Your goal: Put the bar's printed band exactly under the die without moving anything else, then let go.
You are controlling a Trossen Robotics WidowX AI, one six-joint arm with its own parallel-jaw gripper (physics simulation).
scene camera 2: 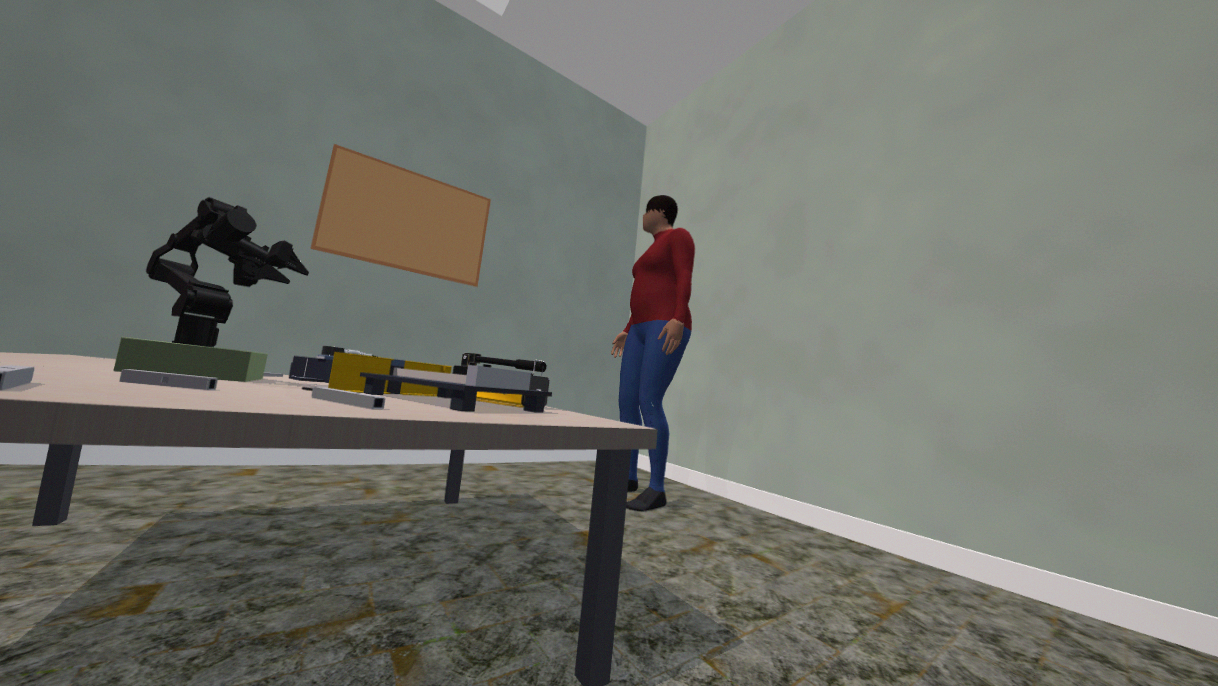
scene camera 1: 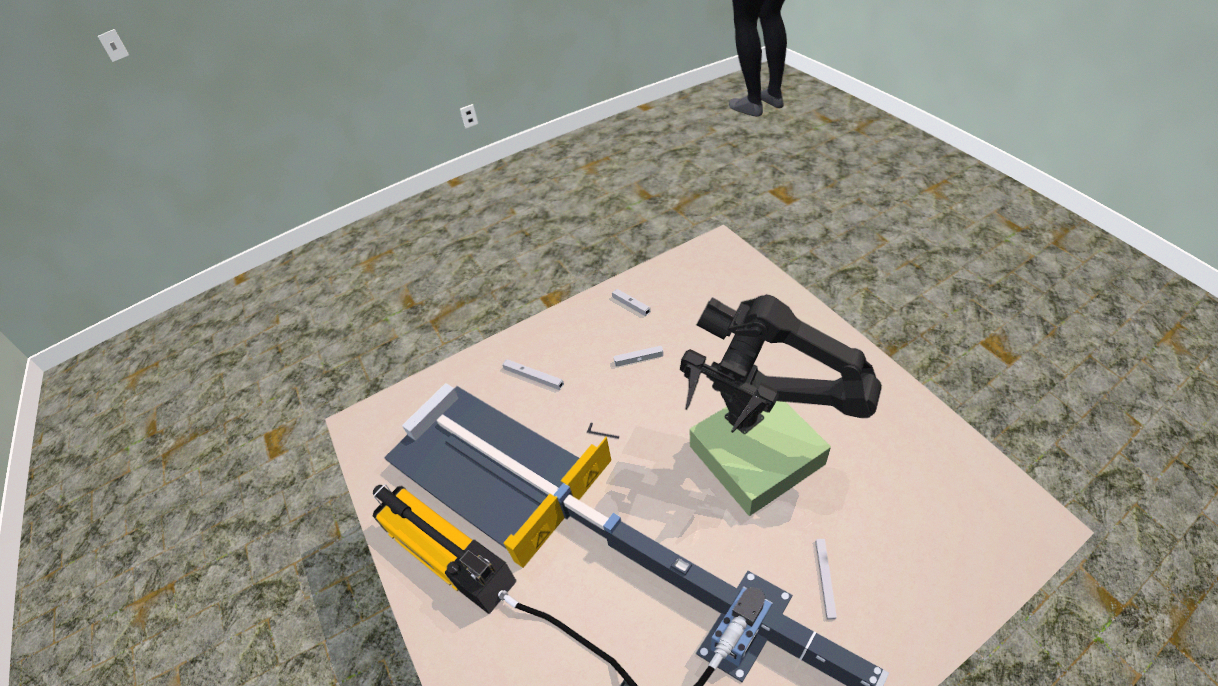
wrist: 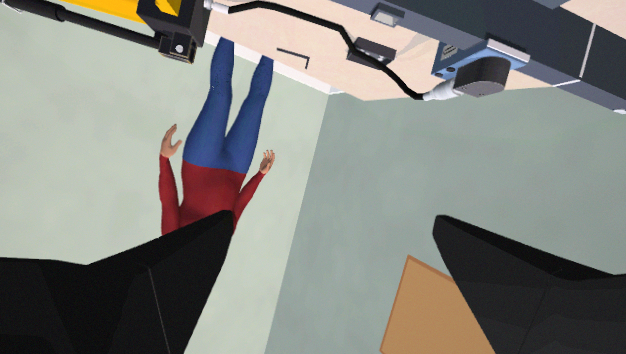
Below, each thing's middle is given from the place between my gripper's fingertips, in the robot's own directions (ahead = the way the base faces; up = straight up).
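My gripper, relative to the yellow and black tool (scene camera 1: 475,571): a fair way above it, far short of it, far to the left of it.
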